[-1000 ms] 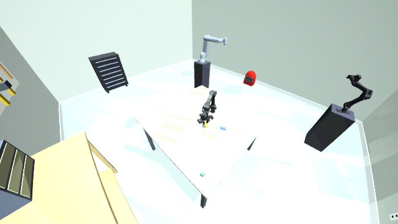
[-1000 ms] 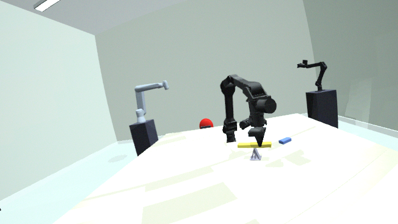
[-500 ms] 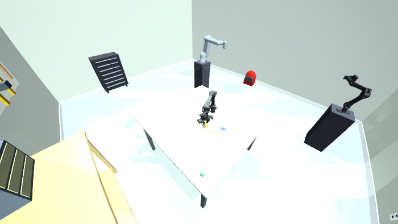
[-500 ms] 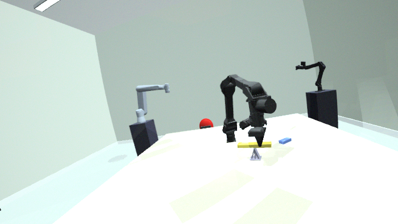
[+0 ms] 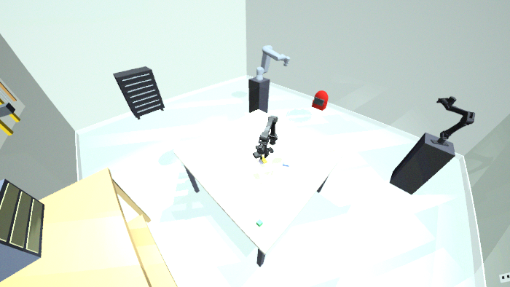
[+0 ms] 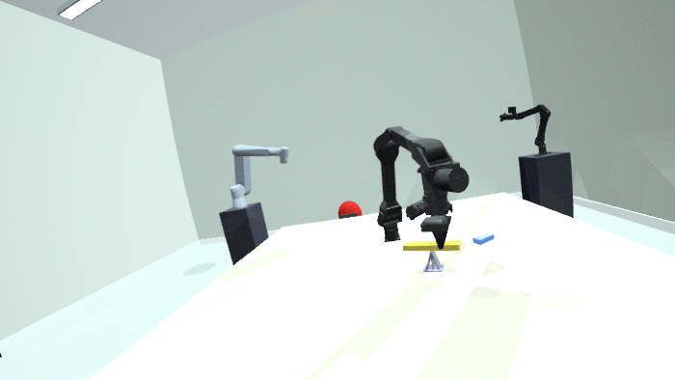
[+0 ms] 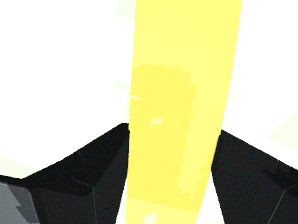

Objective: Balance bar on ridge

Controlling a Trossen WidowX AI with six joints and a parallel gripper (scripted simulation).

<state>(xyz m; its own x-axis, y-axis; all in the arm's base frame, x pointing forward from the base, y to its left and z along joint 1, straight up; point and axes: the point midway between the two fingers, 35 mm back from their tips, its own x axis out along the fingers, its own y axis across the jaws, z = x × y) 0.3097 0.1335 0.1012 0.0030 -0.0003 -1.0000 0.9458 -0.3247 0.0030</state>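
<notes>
Right now the yellow bar is 10 mm behind my gripper tip and 30 mm to the right of it. Also, from my gripper tip: green cube: 430 mm ahead, 370 mm to the left, 50 mm below; then small blue block: 150 mm behind, 170 mm to the left, 60 mm below.
</notes>
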